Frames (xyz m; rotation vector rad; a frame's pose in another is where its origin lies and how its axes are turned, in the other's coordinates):
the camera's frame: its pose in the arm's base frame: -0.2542 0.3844 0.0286 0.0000 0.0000 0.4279
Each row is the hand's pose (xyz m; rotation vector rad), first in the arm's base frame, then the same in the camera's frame.
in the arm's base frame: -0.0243 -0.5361 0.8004 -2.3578 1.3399 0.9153
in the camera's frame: -0.1728 -0.9329 0.7718 -1.9497 1.7474 0.7810
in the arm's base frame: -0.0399 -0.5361 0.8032 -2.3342 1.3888 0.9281
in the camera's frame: -0.1870 -0.9264 0.7746 -1.9163 1.7876 0.7948
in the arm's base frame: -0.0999 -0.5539 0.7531 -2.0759 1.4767 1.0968
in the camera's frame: -0.2490 -0.9177 0.7245 -1.6455 1.8074 0.9232
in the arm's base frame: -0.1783 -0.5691 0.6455 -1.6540 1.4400 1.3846
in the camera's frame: -0.3266 -0.8990 0.6169 -1.2460 1.6717 1.1392
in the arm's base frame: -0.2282 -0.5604 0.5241 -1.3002 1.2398 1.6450
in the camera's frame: -0.3684 -0.8704 0.4955 -0.9500 1.4029 1.3364
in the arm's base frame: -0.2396 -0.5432 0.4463 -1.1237 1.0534 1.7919
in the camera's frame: -0.3716 -0.8500 0.4177 -0.8209 1.1903 1.4506
